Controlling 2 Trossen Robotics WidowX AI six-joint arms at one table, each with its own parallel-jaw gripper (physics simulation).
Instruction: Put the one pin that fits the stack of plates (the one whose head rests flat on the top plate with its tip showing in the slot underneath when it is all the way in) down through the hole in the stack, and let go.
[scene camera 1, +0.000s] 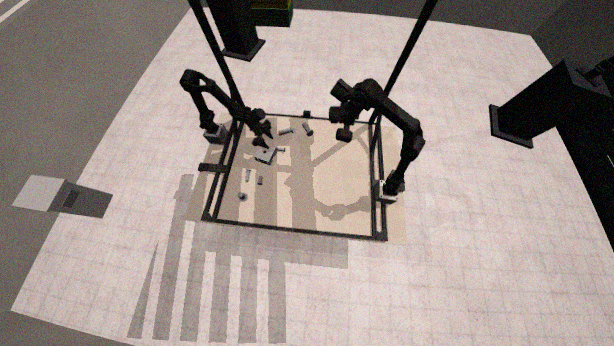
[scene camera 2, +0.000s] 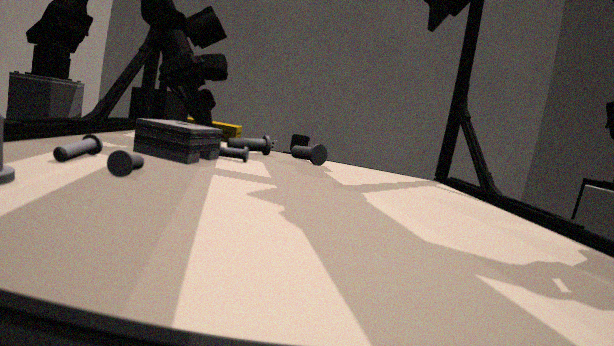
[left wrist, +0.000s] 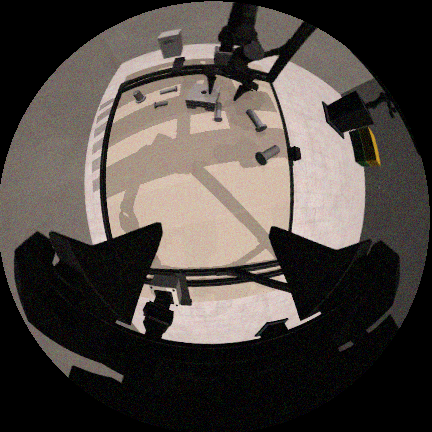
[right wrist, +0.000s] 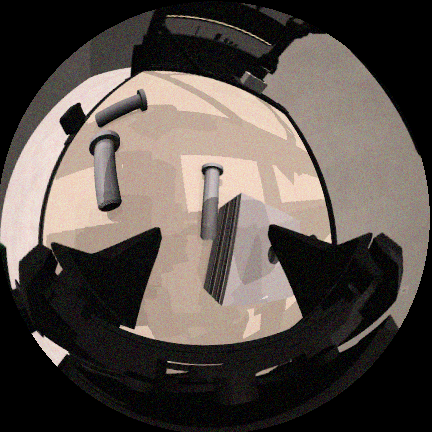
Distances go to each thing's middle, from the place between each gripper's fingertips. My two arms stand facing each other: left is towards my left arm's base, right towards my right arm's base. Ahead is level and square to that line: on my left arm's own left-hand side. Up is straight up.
Labels:
I see the grey stack of plates (scene camera 2: 177, 141) 11 cm ahead of my left hand, 38 cm to the right of it and 28 cm below it.
Right now my right hand is 70 mm short of the grey stack of plates, 10 mm to the left of it and 20 mm above it.

